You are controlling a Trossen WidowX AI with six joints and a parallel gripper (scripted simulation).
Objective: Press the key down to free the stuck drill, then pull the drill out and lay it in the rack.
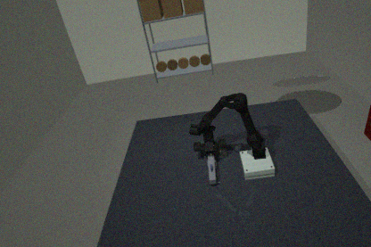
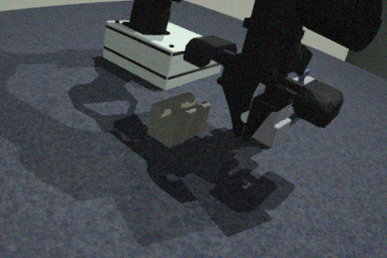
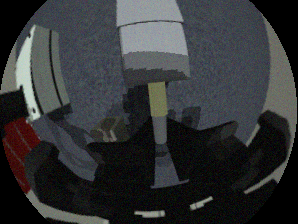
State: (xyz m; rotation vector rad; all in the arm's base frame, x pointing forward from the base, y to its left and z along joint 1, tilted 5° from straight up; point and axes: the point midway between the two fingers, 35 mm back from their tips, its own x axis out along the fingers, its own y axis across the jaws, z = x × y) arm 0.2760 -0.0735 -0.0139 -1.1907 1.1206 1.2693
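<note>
My gripper tip is 5 cm to the right of the yellow drill and 3 cm below it. The rest, counted from my gripper tip: light grey holder block (1 cm behind, 13 cm to the left, 2 cm above); rack (7 cm behind, 4 cm to the right); small dark key (1 cm behind, 16 cm to the left, 3 cm above).
</note>
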